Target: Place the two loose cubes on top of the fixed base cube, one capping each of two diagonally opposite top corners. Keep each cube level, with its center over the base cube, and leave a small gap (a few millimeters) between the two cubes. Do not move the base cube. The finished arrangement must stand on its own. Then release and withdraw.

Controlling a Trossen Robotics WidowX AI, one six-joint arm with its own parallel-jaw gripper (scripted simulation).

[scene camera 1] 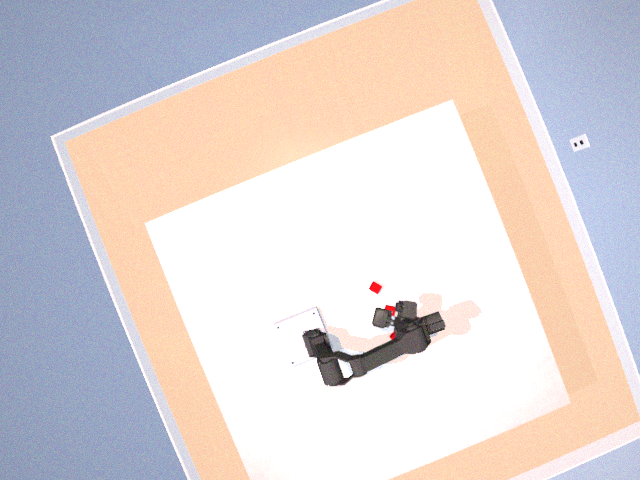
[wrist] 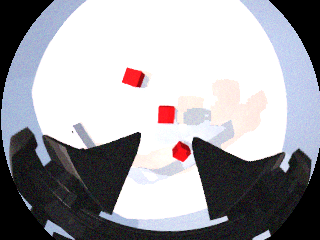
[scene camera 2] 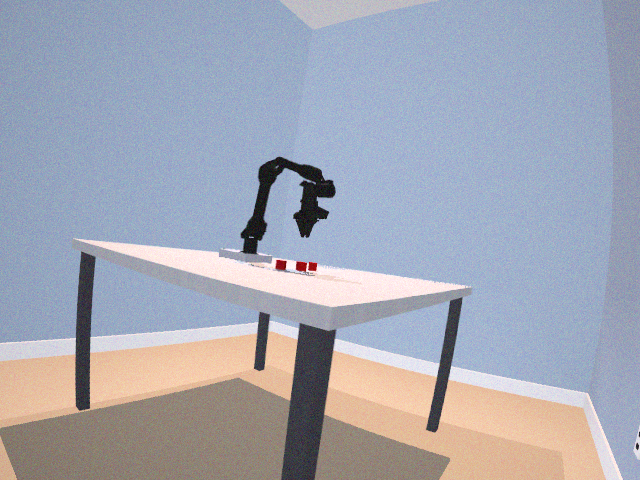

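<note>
Open and holding nothing, the gripper (scene camera 1: pixel 396 317) can be seen in other views too: the wrist view shows the gripper (wrist: pixel 166 138), and scene camera 2 shows the gripper (scene camera 2: pixel 304 237).
</note>
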